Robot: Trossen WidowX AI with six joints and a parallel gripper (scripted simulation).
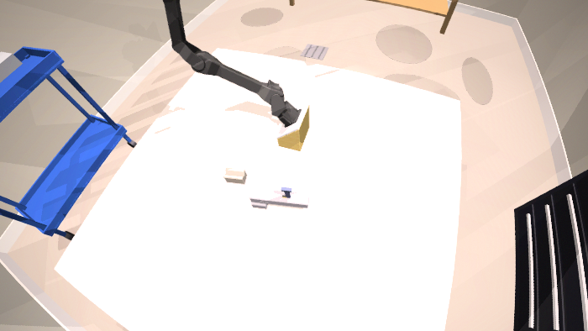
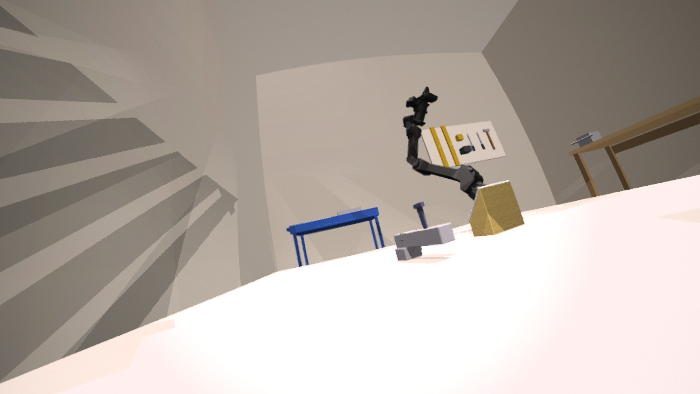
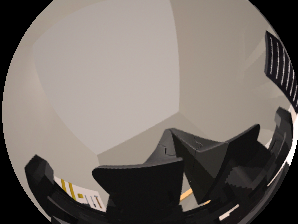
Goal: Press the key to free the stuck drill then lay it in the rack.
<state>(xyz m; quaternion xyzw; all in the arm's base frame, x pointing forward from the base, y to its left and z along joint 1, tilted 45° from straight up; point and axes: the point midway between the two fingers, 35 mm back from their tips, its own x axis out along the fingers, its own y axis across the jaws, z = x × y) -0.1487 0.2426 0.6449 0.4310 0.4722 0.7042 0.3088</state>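
Now: the pin 440 mm ahead of my gripper tip, 340 mm to the left of it and 660 mm below it. From my gripper tip the other things lie so: tan rack 400 mm ahead, 130 mm to the left, 730 mm below; then yellow drill 450 mm ahead, 290 mm to the left, 700 mm below; then grey block 450 mm ahead, 310 mm to the left, 710 mm below.
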